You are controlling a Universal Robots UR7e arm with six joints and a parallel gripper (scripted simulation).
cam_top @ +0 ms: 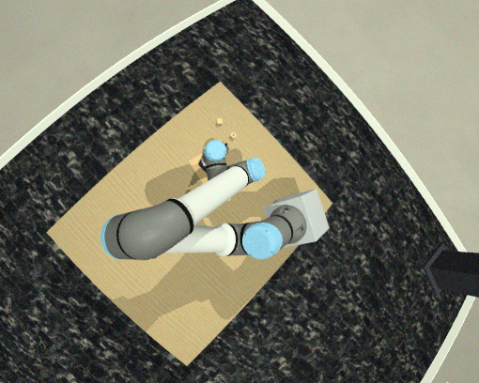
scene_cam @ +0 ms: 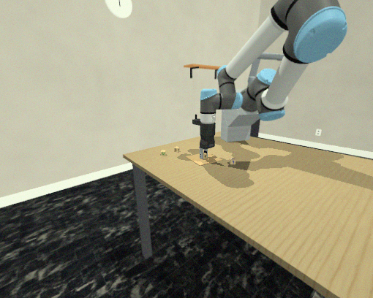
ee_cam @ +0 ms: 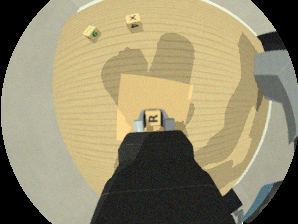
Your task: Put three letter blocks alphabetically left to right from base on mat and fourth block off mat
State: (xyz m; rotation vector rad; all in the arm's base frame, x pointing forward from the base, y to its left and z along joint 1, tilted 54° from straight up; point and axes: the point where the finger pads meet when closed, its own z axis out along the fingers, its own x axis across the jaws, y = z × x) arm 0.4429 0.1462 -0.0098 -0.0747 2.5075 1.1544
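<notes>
Now: hand 20 mm above the mat.
</notes>
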